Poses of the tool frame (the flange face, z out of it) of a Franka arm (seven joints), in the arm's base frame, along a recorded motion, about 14 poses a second.
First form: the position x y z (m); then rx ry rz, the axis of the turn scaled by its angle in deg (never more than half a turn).
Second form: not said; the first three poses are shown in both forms.
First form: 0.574 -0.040 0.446 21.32 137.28 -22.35
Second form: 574 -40 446 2.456 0.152 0.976 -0.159
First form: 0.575 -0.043 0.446 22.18 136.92 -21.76
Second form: 575 -43 446 2.450 0.158 0.975 -0.155
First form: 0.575 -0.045 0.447 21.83 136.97 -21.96
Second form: 575 -45 447 2.451 0.155 0.975 -0.156
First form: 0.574 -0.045 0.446 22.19 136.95 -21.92
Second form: 574 -45 446 2.451 0.158 0.975 -0.156
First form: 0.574 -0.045 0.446 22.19 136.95 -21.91
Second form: 574 -45 446 2.451 0.158 0.975 -0.156
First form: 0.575 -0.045 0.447 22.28 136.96 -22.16
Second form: 575 -45 447 2.453 0.159 0.975 -0.158
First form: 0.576 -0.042 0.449 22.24 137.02 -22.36
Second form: 576 -42 449 2.454 0.158 0.975 -0.159
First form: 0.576 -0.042 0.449 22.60 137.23 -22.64
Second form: 576 -42 449 2.459 0.160 0.974 -0.161
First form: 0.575 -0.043 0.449 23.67 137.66 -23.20
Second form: 575 -43 449 2.471 0.167 0.972 -0.164
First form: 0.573 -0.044 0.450 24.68 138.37 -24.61
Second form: 573 -44 450 2.490 0.173 0.970 -0.172
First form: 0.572 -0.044 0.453 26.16 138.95 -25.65
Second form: 572 -44 453 2.508 0.182 0.967 -0.178
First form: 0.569 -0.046 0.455 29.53 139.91 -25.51
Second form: 569 -46 455 2.535 0.203 0.963 -0.176
